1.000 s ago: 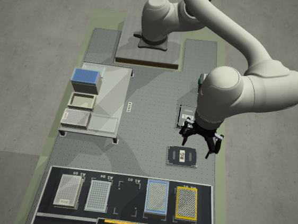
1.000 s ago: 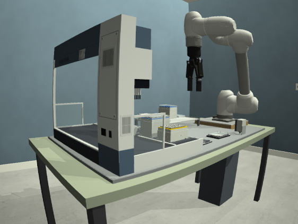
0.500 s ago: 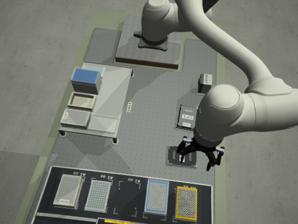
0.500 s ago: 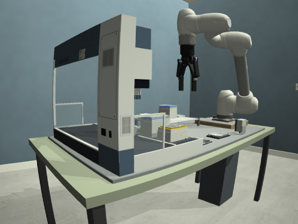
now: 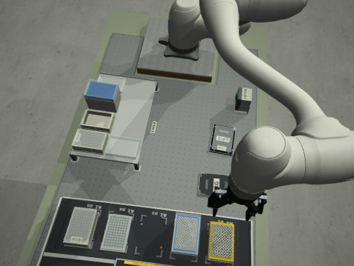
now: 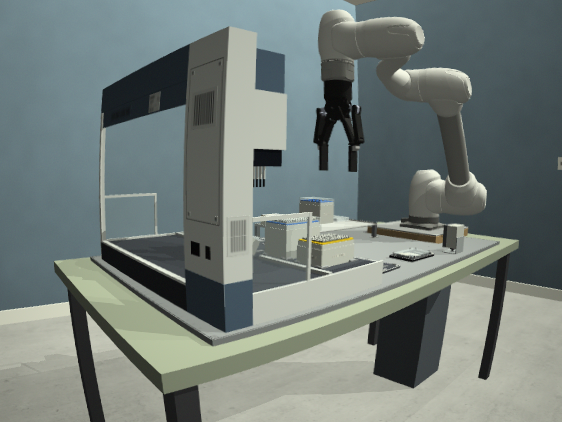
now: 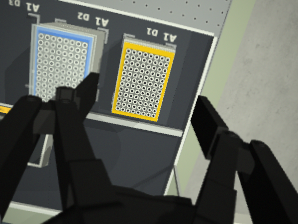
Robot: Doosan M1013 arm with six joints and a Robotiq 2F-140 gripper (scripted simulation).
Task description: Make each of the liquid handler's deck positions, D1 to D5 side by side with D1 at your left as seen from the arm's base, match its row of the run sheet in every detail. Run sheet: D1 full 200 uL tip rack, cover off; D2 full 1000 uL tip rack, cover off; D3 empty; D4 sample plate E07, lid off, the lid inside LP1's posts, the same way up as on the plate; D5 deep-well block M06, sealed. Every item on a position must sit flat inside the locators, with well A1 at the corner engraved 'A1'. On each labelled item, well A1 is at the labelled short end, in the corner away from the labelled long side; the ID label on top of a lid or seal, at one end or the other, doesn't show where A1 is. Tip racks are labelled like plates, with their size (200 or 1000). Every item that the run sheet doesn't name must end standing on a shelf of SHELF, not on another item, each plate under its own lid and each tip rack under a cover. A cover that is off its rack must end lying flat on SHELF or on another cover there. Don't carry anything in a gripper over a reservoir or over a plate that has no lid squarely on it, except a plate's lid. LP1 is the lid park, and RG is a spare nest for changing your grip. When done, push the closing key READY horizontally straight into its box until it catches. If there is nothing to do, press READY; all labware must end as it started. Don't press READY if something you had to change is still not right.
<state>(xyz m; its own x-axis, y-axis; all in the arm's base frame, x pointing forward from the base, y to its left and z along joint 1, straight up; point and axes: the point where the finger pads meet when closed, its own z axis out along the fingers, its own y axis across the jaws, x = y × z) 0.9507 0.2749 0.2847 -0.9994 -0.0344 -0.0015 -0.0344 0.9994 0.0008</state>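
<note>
Right now my hand is 40 mm short of the yellow-rimmed tip rack, 10 mm to the right of it and 210 mm above it. The rest, counted from my hand: blue-rimmed tip rack 30 mm ahead, 130 mm to the right, 190 mm below; liquid handler's tall frame 400 mm ahead, 60 mm to the left, 40 mm below; RG nest 210 mm behind, 30 mm to the right, 310 mm below.
</note>
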